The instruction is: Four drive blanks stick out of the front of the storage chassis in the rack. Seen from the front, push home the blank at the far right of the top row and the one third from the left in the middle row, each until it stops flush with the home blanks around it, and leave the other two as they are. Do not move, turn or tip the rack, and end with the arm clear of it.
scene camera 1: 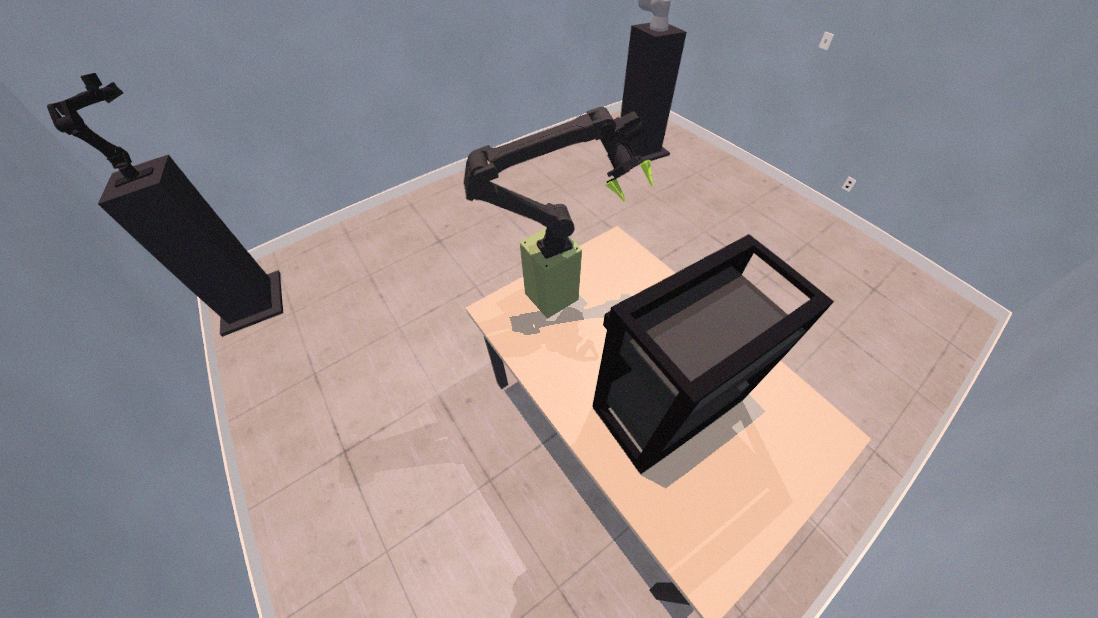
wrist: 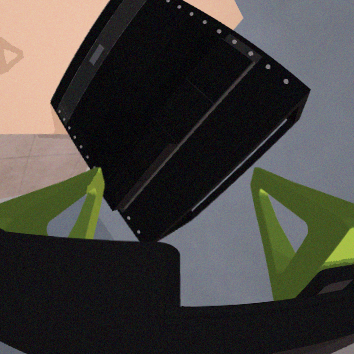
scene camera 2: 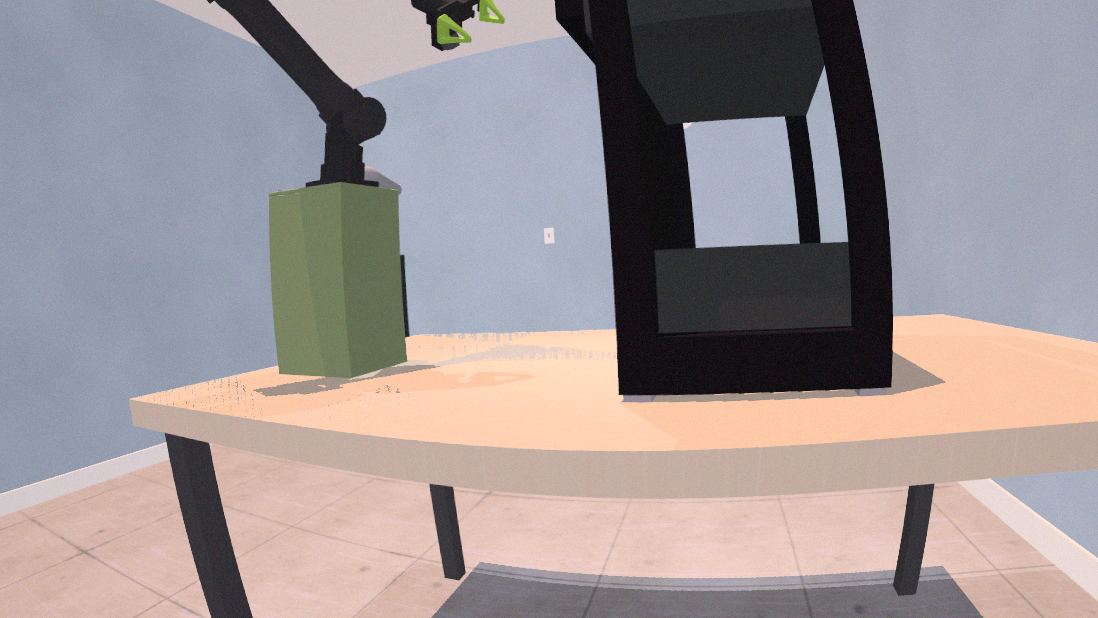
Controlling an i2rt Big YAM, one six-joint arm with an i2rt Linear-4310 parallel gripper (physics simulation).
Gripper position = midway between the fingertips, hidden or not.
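Observation:
Visible here: a black rack (scene camera 2: pixel 813 316) (scene camera 1: pixel 678 355) (wrist: pixel 167 106); also my gripper (scene camera 1: pixel 638 193) (wrist: pixel 176 175).

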